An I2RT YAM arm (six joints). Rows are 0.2 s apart.
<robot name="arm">
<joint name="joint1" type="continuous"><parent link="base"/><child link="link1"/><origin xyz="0 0 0.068" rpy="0 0 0"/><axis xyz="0 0 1"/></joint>
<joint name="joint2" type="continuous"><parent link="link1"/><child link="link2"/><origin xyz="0.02 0.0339 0.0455" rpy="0 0 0"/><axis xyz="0 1 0"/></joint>
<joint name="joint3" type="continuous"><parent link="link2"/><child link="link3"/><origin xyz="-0.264 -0.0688 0" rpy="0 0 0"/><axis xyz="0 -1 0"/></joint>
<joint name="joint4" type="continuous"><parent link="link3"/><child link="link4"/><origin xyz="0.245 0.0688 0.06" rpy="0 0 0"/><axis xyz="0 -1 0"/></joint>
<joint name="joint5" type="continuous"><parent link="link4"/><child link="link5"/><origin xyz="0.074 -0.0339 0.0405" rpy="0 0 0"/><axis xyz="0 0 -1"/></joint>
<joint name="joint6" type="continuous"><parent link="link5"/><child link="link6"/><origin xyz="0.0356 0 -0.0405" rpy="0 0 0"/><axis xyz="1 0 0"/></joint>
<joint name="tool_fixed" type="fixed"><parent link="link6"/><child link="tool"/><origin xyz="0 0 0" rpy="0 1.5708 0"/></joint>
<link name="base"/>
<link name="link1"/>
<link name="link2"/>
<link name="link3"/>
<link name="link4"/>
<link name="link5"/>
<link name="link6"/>
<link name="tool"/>
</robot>
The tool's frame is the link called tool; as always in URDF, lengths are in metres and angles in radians. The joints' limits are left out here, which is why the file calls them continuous.
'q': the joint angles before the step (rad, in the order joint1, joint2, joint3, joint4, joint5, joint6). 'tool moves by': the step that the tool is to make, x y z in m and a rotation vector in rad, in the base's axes. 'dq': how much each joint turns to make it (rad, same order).
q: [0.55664, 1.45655, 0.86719, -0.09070, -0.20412, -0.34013]
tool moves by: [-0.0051, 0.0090, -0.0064, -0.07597, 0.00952, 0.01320]
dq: [0.03962, 0.02005, 0.01066, -0.04485, 0.05808, -0.02774]
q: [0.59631, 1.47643, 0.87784, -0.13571, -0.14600, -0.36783]
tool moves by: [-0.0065, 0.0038, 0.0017, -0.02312, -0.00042, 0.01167]
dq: [0.02453, -0.01254, 0.00099, -0.02714, 0.02245, -0.00554]
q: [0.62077, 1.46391, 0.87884, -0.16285, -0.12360, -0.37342]
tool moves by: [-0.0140, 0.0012, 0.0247, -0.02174, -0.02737, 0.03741]
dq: [0.03282, -0.07247, 0.03930, -0.10590, 0.01951, -0.02811]
